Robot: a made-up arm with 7 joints.
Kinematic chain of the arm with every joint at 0, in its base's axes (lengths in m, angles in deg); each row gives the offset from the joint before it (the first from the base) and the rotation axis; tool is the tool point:
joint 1: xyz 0 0 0.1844 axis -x
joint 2: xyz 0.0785 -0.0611 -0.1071 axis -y
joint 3: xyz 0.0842 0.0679 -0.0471 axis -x
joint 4: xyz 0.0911 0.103 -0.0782 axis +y
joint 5: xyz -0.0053 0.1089 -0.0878 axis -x
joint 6: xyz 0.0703 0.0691 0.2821 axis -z
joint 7: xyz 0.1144 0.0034 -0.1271 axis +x
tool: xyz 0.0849 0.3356 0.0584
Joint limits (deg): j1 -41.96..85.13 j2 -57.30..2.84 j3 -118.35..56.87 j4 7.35..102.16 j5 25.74..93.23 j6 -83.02..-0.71 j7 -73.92..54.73
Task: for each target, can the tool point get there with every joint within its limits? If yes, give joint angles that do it. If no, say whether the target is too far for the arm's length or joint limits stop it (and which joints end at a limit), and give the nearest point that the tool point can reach.
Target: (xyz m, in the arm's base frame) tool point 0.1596 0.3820 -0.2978
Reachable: yes | joints 63.31 -4.01 -67.53 14.67 39.42 -49.37 -46.64
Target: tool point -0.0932 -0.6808 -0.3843
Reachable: yes | joints 51.43 -19.45 33.18 23.36 82.99 -18.89 -10.32
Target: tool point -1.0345 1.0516 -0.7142
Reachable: no: too far | nearest point -0.4873 0.6298 -0.3697 | short by 0.772 m
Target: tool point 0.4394 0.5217 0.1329
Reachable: yes | joints 17.63 -42.03 -104.98 15.70 80.86 -27.95 -32.99
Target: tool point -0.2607 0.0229 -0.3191
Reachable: yes | joints 60.84 -20.47 3.87 57.36 76.15 -68.41 -9.57
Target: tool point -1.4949 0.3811 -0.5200
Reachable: no: too far | nearest point -0.6549 0.2628 -0.3014 | short by 0.876 m
